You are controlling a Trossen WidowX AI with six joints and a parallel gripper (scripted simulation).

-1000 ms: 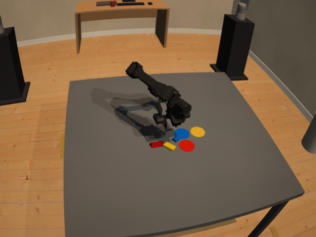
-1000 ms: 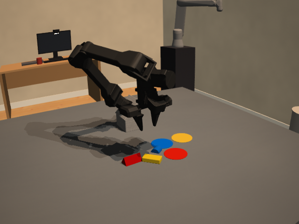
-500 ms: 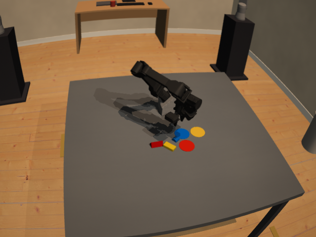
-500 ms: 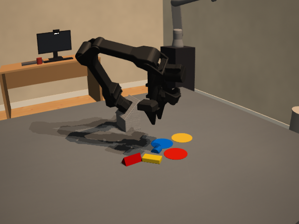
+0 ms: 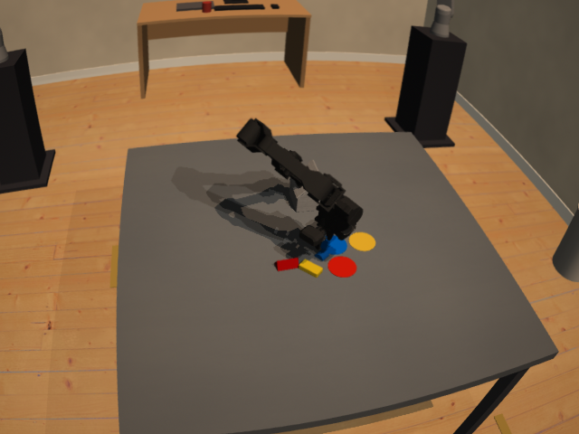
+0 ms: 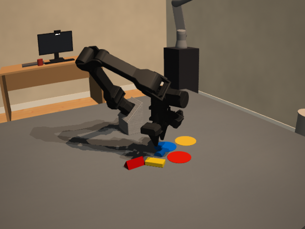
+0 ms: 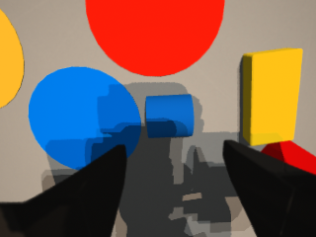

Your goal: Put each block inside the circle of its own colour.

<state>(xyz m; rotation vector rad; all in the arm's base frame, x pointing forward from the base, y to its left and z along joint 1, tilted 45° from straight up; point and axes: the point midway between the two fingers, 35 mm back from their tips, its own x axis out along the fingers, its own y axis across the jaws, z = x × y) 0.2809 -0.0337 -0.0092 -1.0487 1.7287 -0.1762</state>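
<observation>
Now: hand 8 cm above the blue block. From my hand the other things lie so: yellow block (7 cm below, 5 cm to the right, 5 cm ahead); red circle (8 cm below, 6 cm ahead, 5 cm to the left); blue circle (8 cm below, 5 cm to the left, 4 cm behind).
</observation>
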